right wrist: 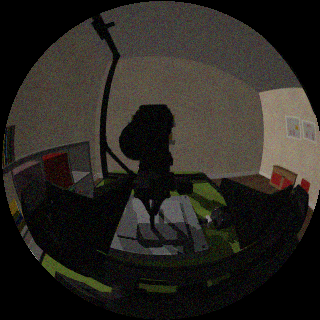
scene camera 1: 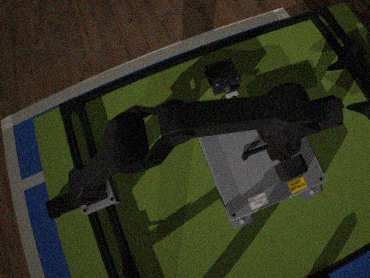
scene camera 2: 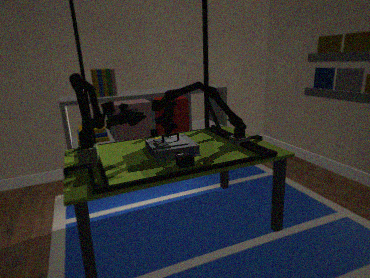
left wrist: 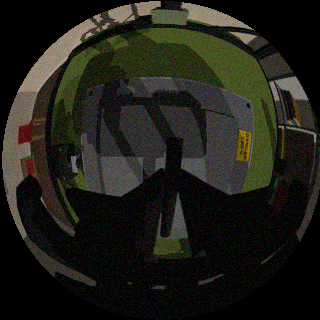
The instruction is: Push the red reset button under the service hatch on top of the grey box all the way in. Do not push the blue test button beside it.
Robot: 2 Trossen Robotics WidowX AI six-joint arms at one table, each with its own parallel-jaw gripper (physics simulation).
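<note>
The grey box sits on the green table. My left gripper is over the box top, shut on the black bar handle of the service hatch. The red and blue buttons show in no view. I cannot tell whether the hatch is raised. My right gripper is open and empty, held in the air to the left of the box, pointing toward it.
A small black block lies on the table near the box. A yellow danger label and a white label are on the box top. A black frame rail runs around the table.
</note>
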